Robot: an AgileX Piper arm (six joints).
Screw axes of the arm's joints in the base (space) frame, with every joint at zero. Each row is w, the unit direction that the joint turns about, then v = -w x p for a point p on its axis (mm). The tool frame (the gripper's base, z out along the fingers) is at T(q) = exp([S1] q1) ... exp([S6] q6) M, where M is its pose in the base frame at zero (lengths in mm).
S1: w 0 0 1 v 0 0 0
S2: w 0 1 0 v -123 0 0
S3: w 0 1 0 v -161.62 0 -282.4
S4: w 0.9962 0 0.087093 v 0 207.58 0
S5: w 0 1 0 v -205.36 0 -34.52
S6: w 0.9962 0 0.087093 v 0 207.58 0
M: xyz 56.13 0 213.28 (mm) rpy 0 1.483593 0 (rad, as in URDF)
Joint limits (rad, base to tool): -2.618..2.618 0..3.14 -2.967..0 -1.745..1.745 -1.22..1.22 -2.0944..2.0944
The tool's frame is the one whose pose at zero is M.
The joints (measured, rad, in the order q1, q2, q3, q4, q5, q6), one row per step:
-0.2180, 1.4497, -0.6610, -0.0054, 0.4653, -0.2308
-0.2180, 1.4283, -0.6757, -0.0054, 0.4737, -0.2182
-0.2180, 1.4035, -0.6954, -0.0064, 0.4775, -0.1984
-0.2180, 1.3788, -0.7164, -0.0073, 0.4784, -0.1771
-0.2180, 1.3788, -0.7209, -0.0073, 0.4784, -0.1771
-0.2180, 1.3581, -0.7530, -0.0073, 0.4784, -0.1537
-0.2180, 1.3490, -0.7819, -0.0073, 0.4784, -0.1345
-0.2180, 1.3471, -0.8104, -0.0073, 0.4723, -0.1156
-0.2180, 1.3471, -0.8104, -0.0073, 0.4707, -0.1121
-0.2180, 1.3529, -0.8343, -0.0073, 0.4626, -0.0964
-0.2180, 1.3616, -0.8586, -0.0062, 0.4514, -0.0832
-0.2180, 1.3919, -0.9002, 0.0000, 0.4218, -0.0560
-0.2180, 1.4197, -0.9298, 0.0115, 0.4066, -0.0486
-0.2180, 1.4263, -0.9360, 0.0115, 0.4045, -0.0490
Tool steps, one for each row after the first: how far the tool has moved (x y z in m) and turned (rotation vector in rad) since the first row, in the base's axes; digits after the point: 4 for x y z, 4 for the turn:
0.0013, -0.0003, 0.0086, -0.0010, -0.0282, -0.0116
0.0034, -0.0008, 0.0196, -0.0022, -0.0697, -0.0288
0.0055, -0.0013, 0.0312, -0.0027, -0.1155, -0.0471
0.0064, -0.0015, 0.0324, -0.0036, -0.1199, -0.0470
0.0103, -0.0024, 0.0465, -0.0031, -0.1741, -0.0671
0.0144, -0.0033, 0.0570, -0.0009, -0.2135, -0.0833
0.0192, -0.0043, 0.0660, 0.0021, -0.2515, -0.0988
0.0193, -0.0044, 0.0661, 0.0035, -0.2534, -0.1018
0.0243, -0.0055, 0.0720, 0.0072, -0.2810, -0.1146
0.0298, -0.0066, 0.0774, 0.0107, -0.3091, -0.1255
0.0419, -0.0091, 0.0831, 0.0242, -0.3534, -0.1502
0.0510, -0.0106, 0.0848, 0.0354, -0.3726, -0.1620
0.0529, -0.0111, 0.0848, 0.0349, -0.3743, -0.1616

